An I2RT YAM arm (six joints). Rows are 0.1 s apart.
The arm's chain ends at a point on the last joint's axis. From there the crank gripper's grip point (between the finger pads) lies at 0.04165 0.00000 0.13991 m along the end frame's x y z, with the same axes.
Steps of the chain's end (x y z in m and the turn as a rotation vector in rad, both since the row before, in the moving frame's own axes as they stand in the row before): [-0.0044, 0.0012, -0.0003, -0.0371, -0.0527, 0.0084]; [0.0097, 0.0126, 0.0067, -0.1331, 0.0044, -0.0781]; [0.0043, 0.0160, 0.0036, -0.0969, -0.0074, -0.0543]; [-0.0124, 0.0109, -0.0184, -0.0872, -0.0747, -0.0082]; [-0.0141, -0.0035, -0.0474, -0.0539, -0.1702, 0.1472]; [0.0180, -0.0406, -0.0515, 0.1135, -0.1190, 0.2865]
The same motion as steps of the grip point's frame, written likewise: [-0.0118, 0.0067, 0.0016, -0.0371, -0.0527, 0.0084]; [0.0109, 0.0279, 0.0055, -0.1331, 0.0044, -0.0781]; [0.0036, 0.0273, 0.0034, -0.0969, -0.0074, -0.0543]; [-0.0229, 0.0229, -0.0162, -0.0872, -0.0747, -0.0082]; [-0.0393, 0.0085, -0.0428, -0.0539, -0.1702, 0.1472]; [0.0019, -0.0471, -0.0478, 0.1135, -0.1190, 0.2865]
